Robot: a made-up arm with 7 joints. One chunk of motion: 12 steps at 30 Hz.
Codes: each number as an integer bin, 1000 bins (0 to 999) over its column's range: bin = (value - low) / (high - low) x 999, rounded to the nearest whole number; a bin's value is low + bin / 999 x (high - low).
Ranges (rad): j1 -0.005..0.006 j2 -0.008..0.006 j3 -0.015..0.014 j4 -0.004..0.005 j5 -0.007..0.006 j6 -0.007..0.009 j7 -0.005..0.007
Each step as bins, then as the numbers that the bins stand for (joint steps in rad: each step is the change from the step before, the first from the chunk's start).
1 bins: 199 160 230 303 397 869 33
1 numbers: -0.00281 -0.00576 -0.00832 -0.00127 -0.00183 0.00692 -0.00460
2 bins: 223 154 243 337 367 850 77
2 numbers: -0.00254 -0.00584 -0.00795 -0.00096 -0.00222 0.00661 -0.00408
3 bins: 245 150 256 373 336 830 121
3 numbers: -0.00230 -0.00590 -0.00757 -0.00064 -0.00263 0.00629 -0.00355
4 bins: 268 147 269 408 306 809 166
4 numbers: -0.00205 -0.00594 -0.00719 -0.00032 -0.00302 0.00596 -0.00301
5 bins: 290 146 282 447 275 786 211
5 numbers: -0.00181 -0.00595 -0.00681 0.00003 -0.00342 0.00559 -0.00247
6 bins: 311 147 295 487 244 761 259
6 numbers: -0.00158 -0.00594 -0.00644 0.00039 -0.00382 0.00519 -0.00189
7 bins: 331 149 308 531 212 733 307
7 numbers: -0.00136 -0.00591 -0.00606 0.00078 -0.00424 0.00474 -0.00131
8 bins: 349 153 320 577 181 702 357
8 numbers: -0.00116 -0.00586 -0.00571 0.00120 -0.00464 0.00424 -0.00071
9 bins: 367 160 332 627 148 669 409
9 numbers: -0.00096 -0.00576 -0.00536 0.00165 -0.00507 0.00371 -0.00009
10 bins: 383 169 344 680 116 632 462
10 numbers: -0.00078 -0.00563 -0.00501 0.00213 -0.00549 0.00312 0.00055
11 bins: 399 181 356 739 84 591 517
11 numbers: -0.00061 -0.00546 -0.00467 0.00266 -0.00591 0.00247 0.00121
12 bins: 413 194 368 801 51 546 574
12 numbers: -0.00045 -0.00528 -0.00432 0.00322 -0.00634 0.00174 0.00189
